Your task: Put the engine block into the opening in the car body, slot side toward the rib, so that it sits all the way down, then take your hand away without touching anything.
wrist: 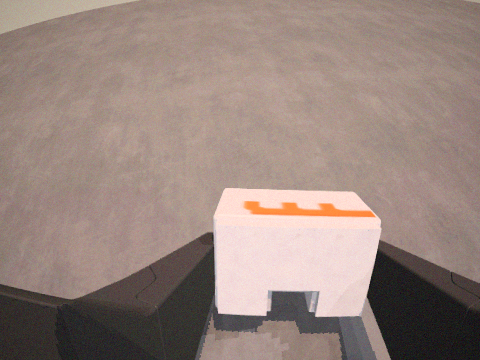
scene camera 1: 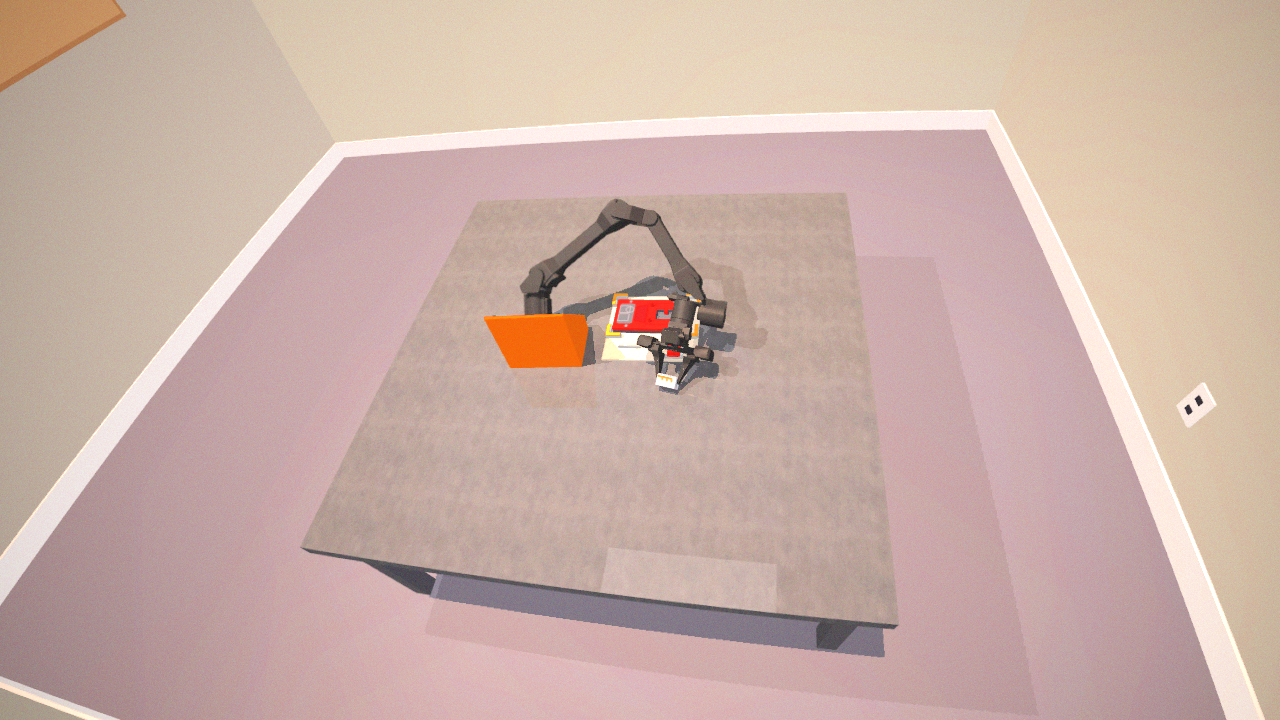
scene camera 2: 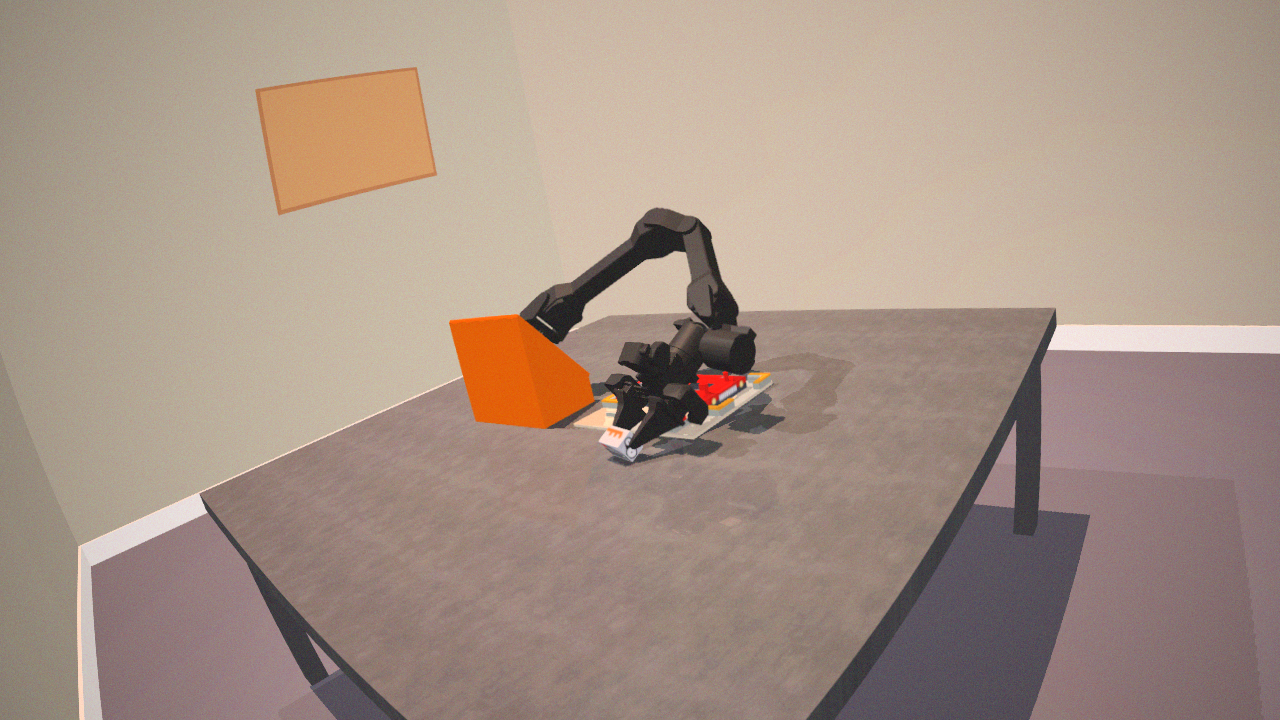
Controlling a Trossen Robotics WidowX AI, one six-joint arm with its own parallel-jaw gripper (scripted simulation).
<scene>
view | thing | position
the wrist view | my gripper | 290, 247
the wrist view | engine block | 264, 240
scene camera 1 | my gripper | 667, 382
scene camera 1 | car body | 632, 316
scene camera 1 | pale plate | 618, 346
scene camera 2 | my gripper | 620, 444
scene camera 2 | engine block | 615, 440
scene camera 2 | car body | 714, 389
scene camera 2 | pale plate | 756, 382
</scene>
